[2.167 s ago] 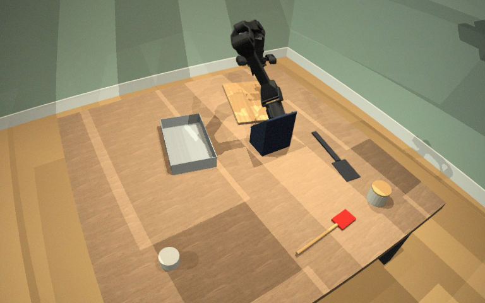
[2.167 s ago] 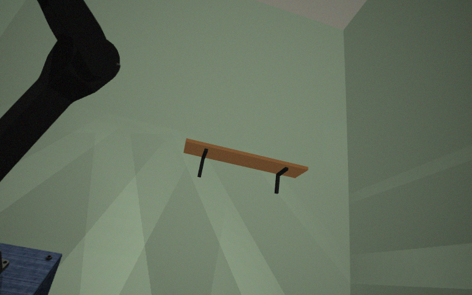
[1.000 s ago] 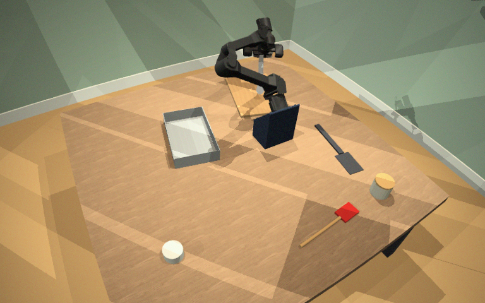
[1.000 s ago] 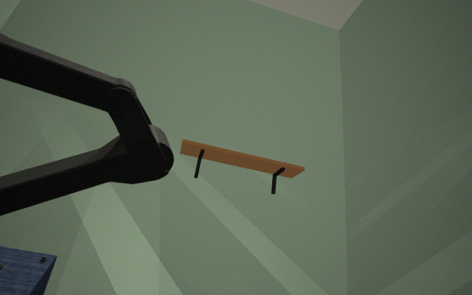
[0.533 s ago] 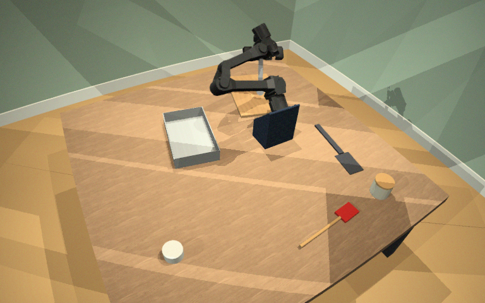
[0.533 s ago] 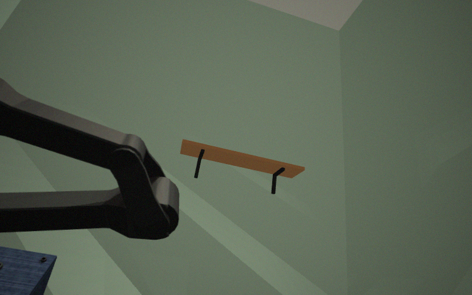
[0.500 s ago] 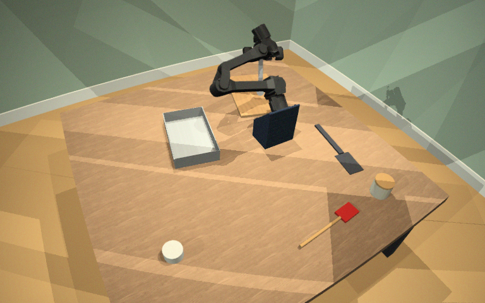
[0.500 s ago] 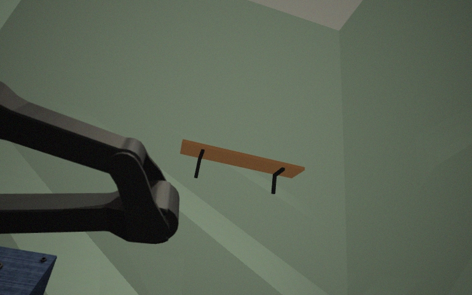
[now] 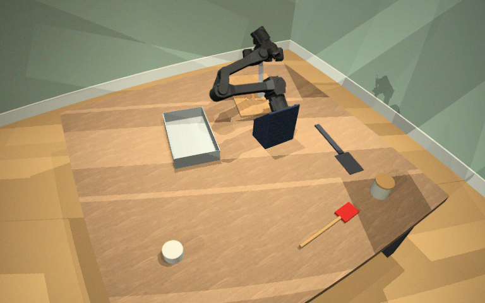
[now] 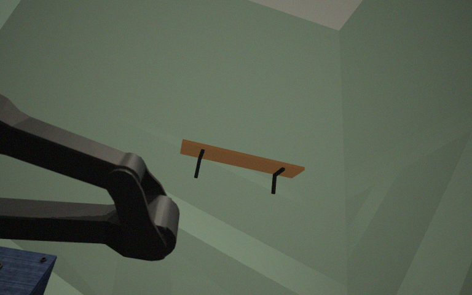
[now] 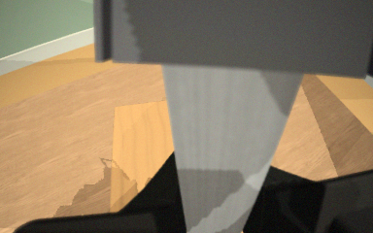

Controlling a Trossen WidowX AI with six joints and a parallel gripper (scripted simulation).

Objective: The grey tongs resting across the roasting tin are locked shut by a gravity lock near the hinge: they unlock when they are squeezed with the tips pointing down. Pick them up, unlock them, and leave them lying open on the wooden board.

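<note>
My gripper tip is now 20 cm above the wooden board. Round my gripper tip: black spatula: 52 cm to the left, 20 cm below, 13 cm behind; then grey roasting tin: 43 cm ahead, 20 cm to the left, 18 cm below; then lidded jar: 78 cm to the left, 17 cm below, 14 cm behind.
</note>
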